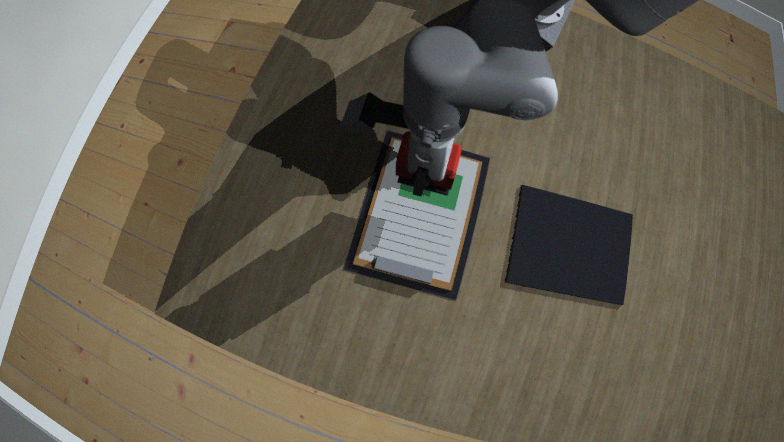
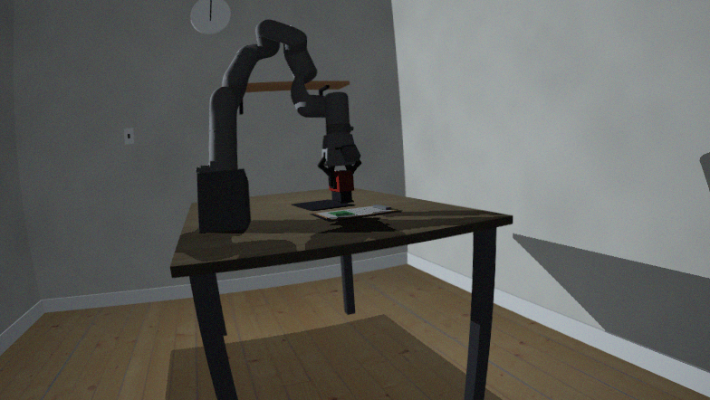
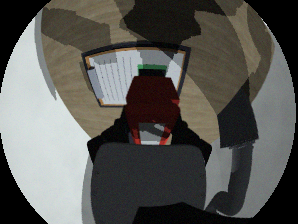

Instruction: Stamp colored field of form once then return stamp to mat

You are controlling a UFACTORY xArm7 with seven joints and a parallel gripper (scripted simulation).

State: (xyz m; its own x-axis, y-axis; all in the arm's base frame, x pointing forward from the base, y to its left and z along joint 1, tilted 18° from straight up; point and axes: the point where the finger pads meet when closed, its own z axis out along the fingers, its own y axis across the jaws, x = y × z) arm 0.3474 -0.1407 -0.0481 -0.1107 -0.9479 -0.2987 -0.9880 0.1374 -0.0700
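My hand is 280 mm to the right of the mat, 100 mm above it and 60 mm short of it. The rest, counted from my hand: red stamp 20 mm below.
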